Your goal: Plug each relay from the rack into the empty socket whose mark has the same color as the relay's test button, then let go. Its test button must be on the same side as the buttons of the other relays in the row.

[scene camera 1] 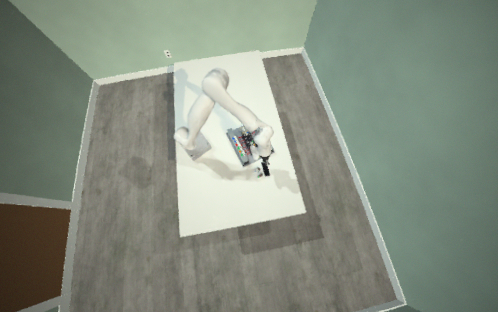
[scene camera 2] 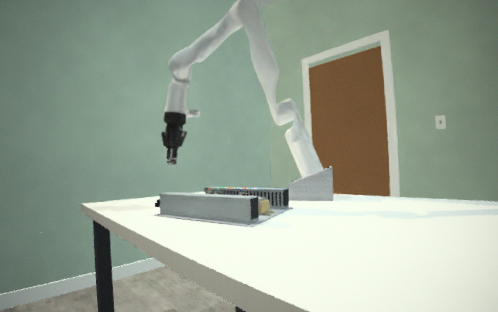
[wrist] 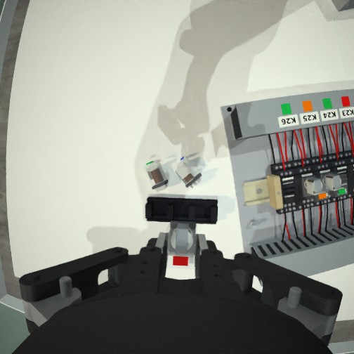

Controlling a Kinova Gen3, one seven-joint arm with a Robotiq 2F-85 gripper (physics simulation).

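Pixels of known places: gripper, fingertip midpoint: (scene camera 2: 171, 159); arm's base, origin of the base link: (scene camera 2: 312, 173).
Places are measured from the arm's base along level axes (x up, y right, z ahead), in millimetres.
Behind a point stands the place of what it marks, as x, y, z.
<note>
My gripper (wrist: 181, 244) (scene camera 2: 172, 161) @(68, 355, 428) is shut on a clear relay with a red test button (wrist: 180, 260). It holds the relay high above the table, over the black rack (wrist: 181, 220). In the wrist view the row of sockets (wrist: 287, 190) is at the right. Relays with an orange button (wrist: 322, 196) and a green button (wrist: 342, 192) sit in the row, buttons toward the lower side. The end socket, K26, is empty and has a green mark (wrist: 286, 108). K25 is marked orange, K24 green and K23 red (wrist: 345, 101). Sockets beyond K23 are cut off there.
Two loose relays, one with a green edge (wrist: 157, 174) and one with a blue edge (wrist: 187, 172), lie on the white table (scene camera 1: 215, 210) @(-97, 499, 1) beyond the rack. The panel (wrist: 240, 150) (scene camera 2: 210, 207) @(-62, 82, 536) carries raised grey ducts. A beige end block (wrist: 274, 192) stands beside the row.
</note>
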